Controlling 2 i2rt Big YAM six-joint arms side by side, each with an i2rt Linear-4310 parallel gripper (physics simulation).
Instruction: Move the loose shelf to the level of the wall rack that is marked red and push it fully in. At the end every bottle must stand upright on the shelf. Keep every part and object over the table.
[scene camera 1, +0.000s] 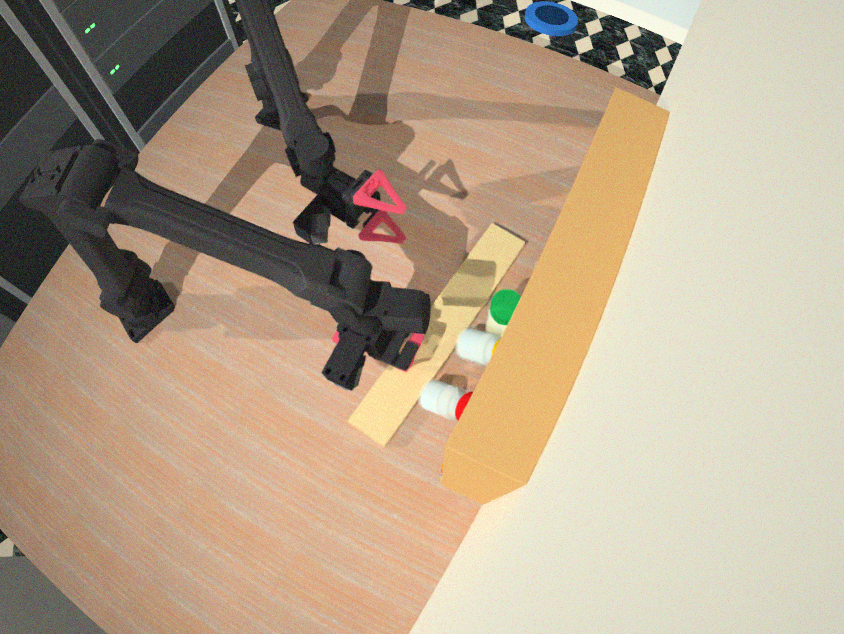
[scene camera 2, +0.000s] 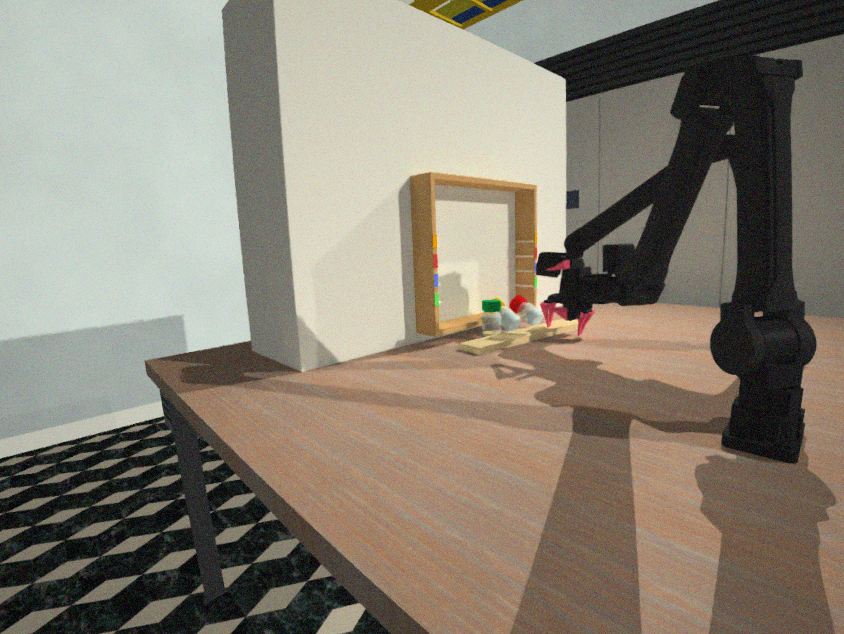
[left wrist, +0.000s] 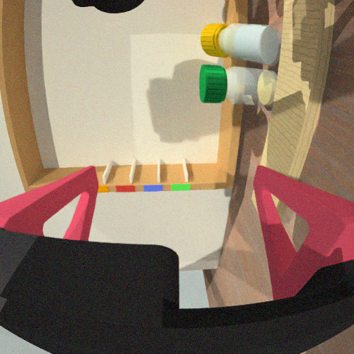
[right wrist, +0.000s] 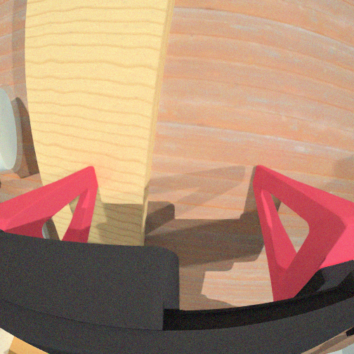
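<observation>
The loose shelf (scene camera 1: 385, 406) (scene camera 2: 477, 344) (left wrist: 287, 130) (right wrist: 95, 100) lies on the table in front of the wall rack (scene camera 1: 545, 307) (scene camera 2: 423, 252) (left wrist: 15, 90). The rack's red mark (scene camera 2: 435, 261) (left wrist: 125, 189) is second from the top. The green-capped bottle (scene camera 1: 504, 308) (scene camera 2: 491, 317) (left wrist: 239, 86) stands upright between shelf and rack. The yellow-capped bottle (scene camera 1: 474, 346) (left wrist: 250, 42) and red-capped bottle (scene camera 1: 440, 397) (scene camera 2: 530, 313) tilt toward the rack. My left gripper (scene camera 1: 402, 225) (left wrist: 175, 174) is open and empty, back from the shelf. My right gripper (scene camera 1: 375, 353) (right wrist: 174, 174) is open, one finger over the shelf, the other beyond its front edge.
The rack hangs on a pale wall block (scene camera 1: 723, 341) (scene camera 2: 361, 136) behind the shelf. The wooden table (scene camera 1: 204, 477) (scene camera 2: 409, 464) extends in front, its edge visible in scene camera 2. A blue ring-shaped object (scene camera 1: 535, 25) is beyond the table, over the chequered floor.
</observation>
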